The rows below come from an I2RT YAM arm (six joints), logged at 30 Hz.
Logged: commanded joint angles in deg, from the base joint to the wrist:
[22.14, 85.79, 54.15, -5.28, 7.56, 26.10]
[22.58, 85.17, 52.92, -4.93, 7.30, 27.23]
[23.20, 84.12, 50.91, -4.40, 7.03, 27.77]
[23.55, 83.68, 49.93, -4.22, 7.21, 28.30]
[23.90, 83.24, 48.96, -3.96, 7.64, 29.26]
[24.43, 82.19, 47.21, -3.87, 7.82, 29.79]
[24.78, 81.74, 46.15, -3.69, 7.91, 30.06]
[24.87, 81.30, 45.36, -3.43, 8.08, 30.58]
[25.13, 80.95, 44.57, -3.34, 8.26, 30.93]
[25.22, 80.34, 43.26, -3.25, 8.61, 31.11]
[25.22, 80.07, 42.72, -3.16, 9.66, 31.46]
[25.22, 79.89, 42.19, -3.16, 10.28, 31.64]
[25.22, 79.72, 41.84, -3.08, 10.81, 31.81]
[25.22, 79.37, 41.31, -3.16, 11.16, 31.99]
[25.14, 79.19, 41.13, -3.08, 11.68, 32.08]
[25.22, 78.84, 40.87, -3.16, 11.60, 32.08]
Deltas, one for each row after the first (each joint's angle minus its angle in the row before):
[0.44, -0.62, -1.23, 0.35, -0.26, 1.13]
[0.62, -1.05, -2.01, 0.53, -0.27, 0.54]
[0.35, -0.44, -0.98, 0.18, 0.18, 0.53]
[0.35, -0.44, -0.97, 0.26, 0.43, 0.96]
[0.53, -1.05, -1.75, 0.09, 0.18, 0.53]
[0.35, -0.45, -1.06, 0.18, 0.09, 0.27]
[0.09, -0.44, -0.79, 0.26, 0.17, 0.52]
[0.26, -0.35, -0.79, 0.09, 0.18, 0.35]
[0.09, -0.61, -1.31, 0.09, 0.35, 0.18]
[0.00, -0.27, -0.54, 0.09, 1.05, 0.35]
[0.00, -0.18, -0.53, 0.00, 0.62, 0.18]
[0.00, -0.17, -0.35, 0.08, 0.53, 0.17]
[0.00, -0.35, -0.53, -0.08, 0.35, 0.18]
[-0.08, -0.18, -0.18, 0.08, 0.52, 0.09]
[0.08, -0.35, -0.26, -0.08, -0.08, 0.00]

